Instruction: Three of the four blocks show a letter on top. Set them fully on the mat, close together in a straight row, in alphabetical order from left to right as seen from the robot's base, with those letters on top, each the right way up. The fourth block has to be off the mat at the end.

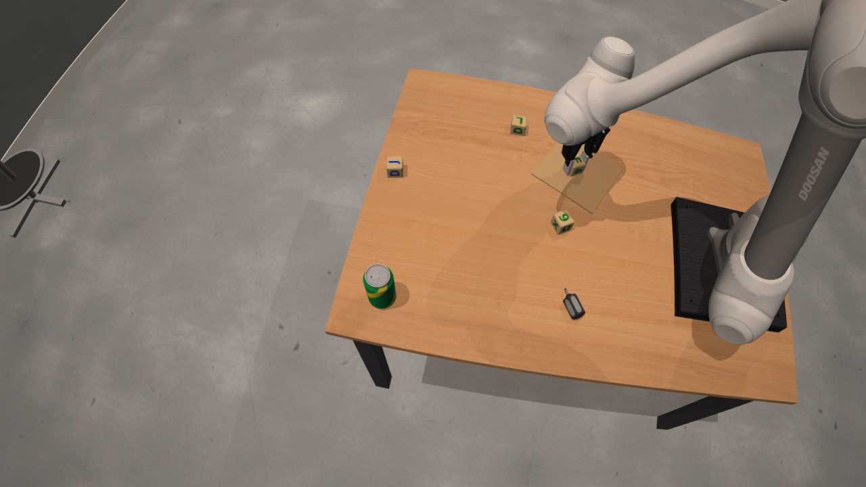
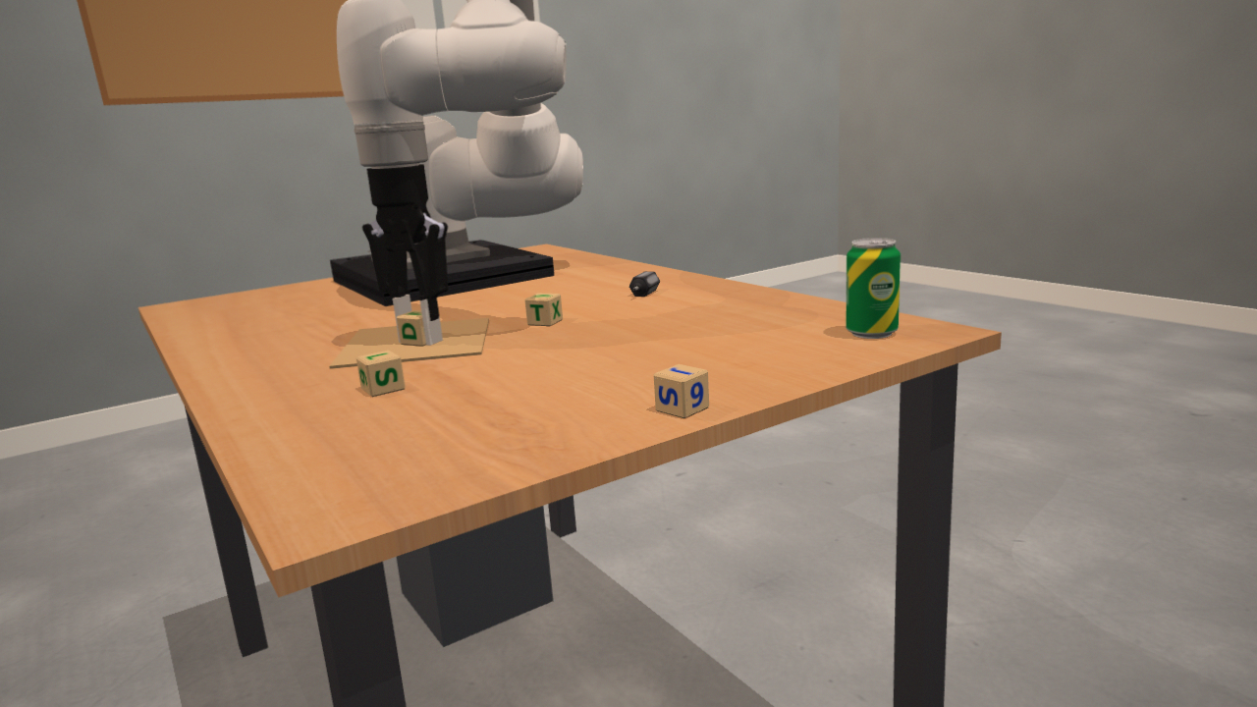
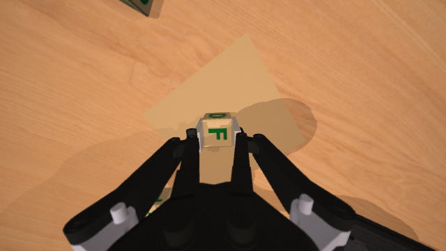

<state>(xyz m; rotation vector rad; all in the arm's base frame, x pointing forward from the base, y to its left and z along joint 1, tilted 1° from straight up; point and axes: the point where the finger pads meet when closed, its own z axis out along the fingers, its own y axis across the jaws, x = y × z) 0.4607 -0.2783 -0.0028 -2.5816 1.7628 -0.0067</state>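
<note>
My hand is 2 cm past the tan mat and 3 cm above it. The rest, counted from my hand: blue-lettered block: 49 cm ahead, 4 cm to the left, 2 cm below; then soda can: 49 cm ahead, 40 cm to the left, 3 cm above; then black tool: 4 cm ahead, 40 cm to the left, 2 cm below.
</note>
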